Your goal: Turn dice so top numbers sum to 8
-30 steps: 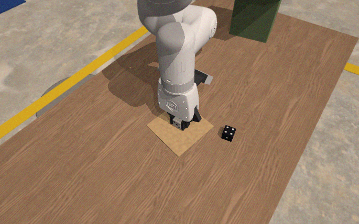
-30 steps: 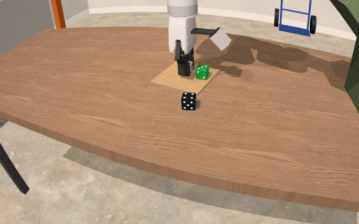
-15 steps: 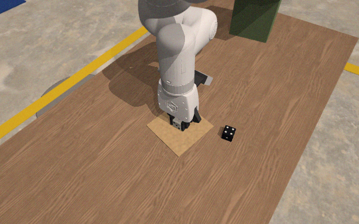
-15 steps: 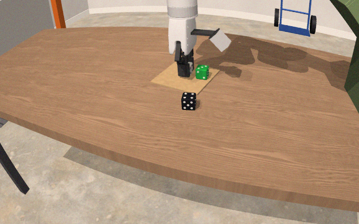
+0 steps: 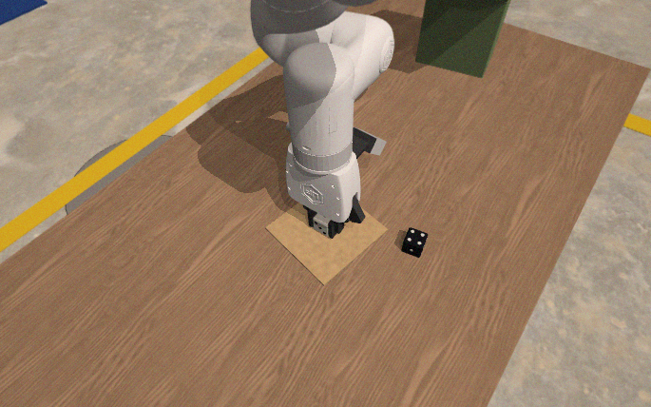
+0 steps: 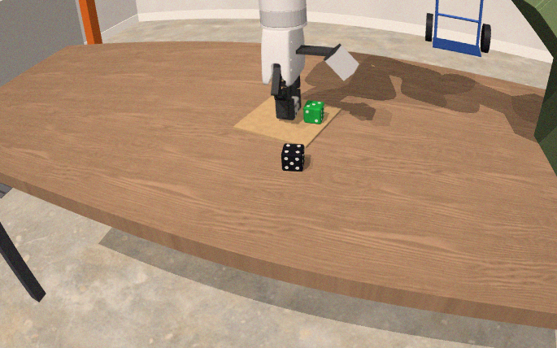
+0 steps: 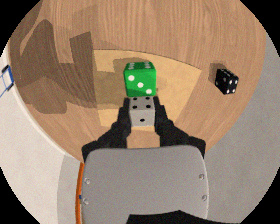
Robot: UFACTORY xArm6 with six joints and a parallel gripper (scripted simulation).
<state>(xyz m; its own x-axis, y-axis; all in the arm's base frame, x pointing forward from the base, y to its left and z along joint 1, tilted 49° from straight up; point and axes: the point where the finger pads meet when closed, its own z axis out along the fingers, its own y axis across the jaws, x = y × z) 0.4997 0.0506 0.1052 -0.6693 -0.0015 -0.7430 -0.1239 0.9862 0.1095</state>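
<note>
Now: hand 10 mm above the white die. From my hand the other things lie so: tan mat: 30 mm below; then green die: 40 mm behind, 10 mm to the right, 10 mm below; then black die: 120 mm to the left, 70 mm behind, 20 mm below.
</note>
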